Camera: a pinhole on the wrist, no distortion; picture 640 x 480 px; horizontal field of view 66.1 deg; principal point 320.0 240.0 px. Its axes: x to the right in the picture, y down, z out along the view. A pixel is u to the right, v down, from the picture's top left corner.
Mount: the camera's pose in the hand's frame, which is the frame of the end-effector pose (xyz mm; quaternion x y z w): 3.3 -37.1 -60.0 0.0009 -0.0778 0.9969 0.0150
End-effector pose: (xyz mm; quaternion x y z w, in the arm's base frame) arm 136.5 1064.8 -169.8 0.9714 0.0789 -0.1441 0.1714
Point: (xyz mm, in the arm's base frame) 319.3 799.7 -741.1
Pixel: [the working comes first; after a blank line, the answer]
In the camera's frame: -310.5 -247.3 592.2

62 35
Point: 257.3 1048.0 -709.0
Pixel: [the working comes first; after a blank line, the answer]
In the camera's frame: -275.2 0.0 528.1

64 240
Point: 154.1 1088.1 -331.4
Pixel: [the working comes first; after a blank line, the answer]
In the camera's frame: -65.5 -1.1 195.1

155 237
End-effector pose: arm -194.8 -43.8 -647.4 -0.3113 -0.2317 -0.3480 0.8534
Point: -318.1 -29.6 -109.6
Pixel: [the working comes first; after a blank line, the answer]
In the camera's frame: -244.6 162.1 499.9

79 400
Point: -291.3 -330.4 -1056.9
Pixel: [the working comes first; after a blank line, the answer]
In the camera's frame: 184.8 112.5 -395.5

behind the camera
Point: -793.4 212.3 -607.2
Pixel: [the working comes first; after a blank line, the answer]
In the camera's frame: 476.3 228.5 410.9

outside the picture
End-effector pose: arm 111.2 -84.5 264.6 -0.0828 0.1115 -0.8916 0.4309
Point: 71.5 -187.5 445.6
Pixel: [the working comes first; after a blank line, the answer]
In the camera's frame: -109.9 -60.5 231.3

86 111
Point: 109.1 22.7 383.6
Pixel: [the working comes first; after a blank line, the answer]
In the camera's frame: 79.0 38.1 167.9

552 352
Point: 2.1 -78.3 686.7
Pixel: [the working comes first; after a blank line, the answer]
In the camera's frame: -83.7 90.1 458.3

230 337
